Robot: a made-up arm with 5 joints.
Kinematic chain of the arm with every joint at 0, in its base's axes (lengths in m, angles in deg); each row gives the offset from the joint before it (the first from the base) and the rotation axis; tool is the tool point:
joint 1: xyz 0 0 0.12 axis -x
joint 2: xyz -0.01 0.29 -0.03 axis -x
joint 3: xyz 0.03 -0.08 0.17 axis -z
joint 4: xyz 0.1 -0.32 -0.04 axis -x
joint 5: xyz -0.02 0 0.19 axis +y
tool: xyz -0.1 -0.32 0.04
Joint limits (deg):
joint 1: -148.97..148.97
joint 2: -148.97..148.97
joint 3: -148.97..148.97
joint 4: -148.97..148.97
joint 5: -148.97..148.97
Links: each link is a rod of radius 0.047 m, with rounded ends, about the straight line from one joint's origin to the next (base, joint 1, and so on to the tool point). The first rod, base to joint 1, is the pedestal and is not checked.
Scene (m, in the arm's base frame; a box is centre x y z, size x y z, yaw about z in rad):
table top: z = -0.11
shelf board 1: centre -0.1 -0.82 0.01 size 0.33 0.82 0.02 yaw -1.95
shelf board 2: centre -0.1 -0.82 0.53 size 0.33 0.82 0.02 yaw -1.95
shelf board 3: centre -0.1 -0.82 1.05 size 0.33 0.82 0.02 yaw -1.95
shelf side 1: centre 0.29 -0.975 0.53 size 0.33 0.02 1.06 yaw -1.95
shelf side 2: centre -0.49 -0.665 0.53 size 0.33 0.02 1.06 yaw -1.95
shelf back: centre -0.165 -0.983 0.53 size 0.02 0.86 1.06 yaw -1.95
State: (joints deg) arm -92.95 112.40 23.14 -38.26 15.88
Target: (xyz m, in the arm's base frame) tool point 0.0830 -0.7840 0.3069
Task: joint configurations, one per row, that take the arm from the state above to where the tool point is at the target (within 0.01 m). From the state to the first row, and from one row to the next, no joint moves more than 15 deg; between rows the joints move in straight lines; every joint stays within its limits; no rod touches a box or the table.
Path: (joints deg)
1: -79.91 108.32 20.17 -49.98 10.63
2: -66.87 104.24 17.20 -61.70 5.38
3: -69.42 96.82 5.71 -69.53 4.70
4: -71.97 89.40 -5.77 -77.37 4.01
5: -74.52 81.98 -17.26 -85.21 3.33
6: -85.99 85.85 -11.54 -70.92 8.12
7: -97.46 89.72 -5.81 -56.64 12.91

